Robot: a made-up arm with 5 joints.
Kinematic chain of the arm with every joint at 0, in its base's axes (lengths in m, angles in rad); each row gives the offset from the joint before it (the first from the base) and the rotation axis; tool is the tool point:
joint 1: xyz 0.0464 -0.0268 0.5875 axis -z
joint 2: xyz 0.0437 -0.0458 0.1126 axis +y
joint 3: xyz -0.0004 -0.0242 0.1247 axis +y
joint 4: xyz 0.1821 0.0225 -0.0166 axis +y
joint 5: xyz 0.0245 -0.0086 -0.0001 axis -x
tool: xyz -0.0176 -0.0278 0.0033
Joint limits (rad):
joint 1: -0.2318..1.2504
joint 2: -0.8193..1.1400
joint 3: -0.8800..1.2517
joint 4: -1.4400..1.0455
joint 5: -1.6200..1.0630
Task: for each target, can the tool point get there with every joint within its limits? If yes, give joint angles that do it. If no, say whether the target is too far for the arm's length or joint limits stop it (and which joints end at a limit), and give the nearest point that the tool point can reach.
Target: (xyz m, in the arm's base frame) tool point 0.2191 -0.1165 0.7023
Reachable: yes | joints 0.0707 -0.1749 0.8033 0.5835 0.5956
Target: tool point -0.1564 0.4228 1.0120
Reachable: no: too far | nearest point -0.0425 0.0292 0.9704 | short by 0.412 m
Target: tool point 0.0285 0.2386 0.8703
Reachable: no: joint limits stop it (at a limit: joint 1, joint 2, joint 3, joint 5) | nearest point -0.0417 0.0268 0.9561 | short by 0.239 m
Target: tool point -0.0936 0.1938 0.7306
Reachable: no: joint limits stop it (at a limit: joint 1, joint 2, joint 3, joint 5) | nearest point -0.0134 -0.0308 0.6498 | short by 0.252 m
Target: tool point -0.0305 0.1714 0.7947
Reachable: no: joint limits stop it (at a limit: joint 1, joint 2, joint 3, joint 5) | nearest point -0.0398 0.0210 0.9479 | short by 0.215 m
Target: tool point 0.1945 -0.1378 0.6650
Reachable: yes | joints 0.1715 0.1554 0.7722 -0.4996 -0.1087
